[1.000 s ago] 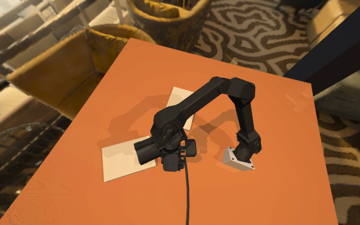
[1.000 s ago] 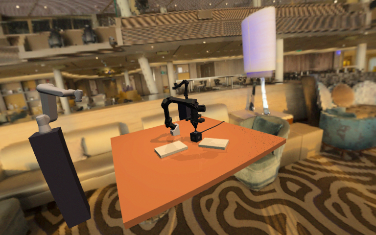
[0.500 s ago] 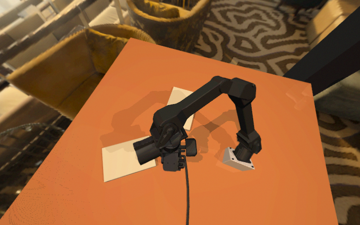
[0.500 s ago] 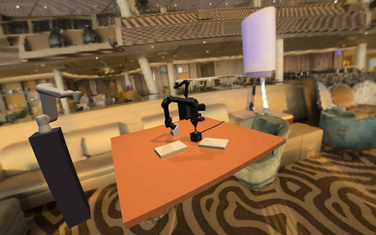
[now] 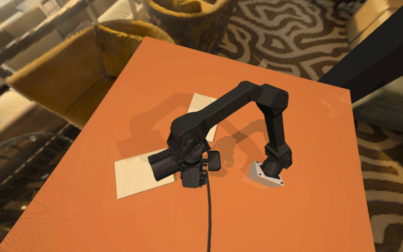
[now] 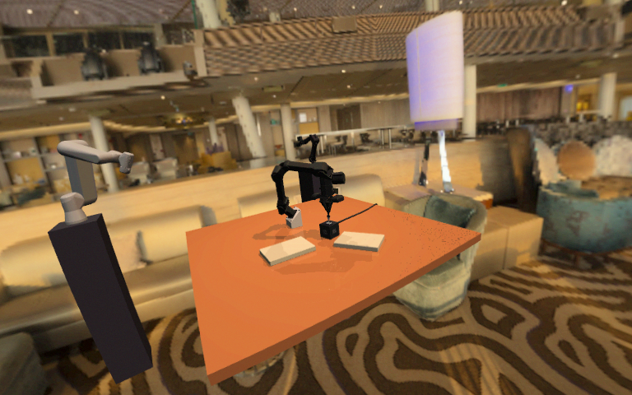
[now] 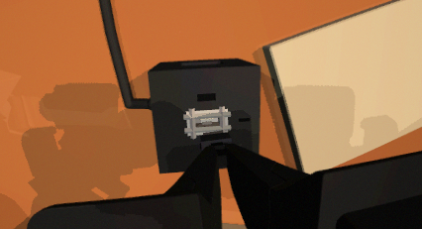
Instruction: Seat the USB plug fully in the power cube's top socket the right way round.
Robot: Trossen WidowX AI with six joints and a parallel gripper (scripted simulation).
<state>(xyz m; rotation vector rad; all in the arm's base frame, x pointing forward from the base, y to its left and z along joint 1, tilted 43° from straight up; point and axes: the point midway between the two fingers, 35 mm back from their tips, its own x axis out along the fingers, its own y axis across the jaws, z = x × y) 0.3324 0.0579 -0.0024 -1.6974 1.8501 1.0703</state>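
Right now my gripper tip is 2 cm above the USB plug.
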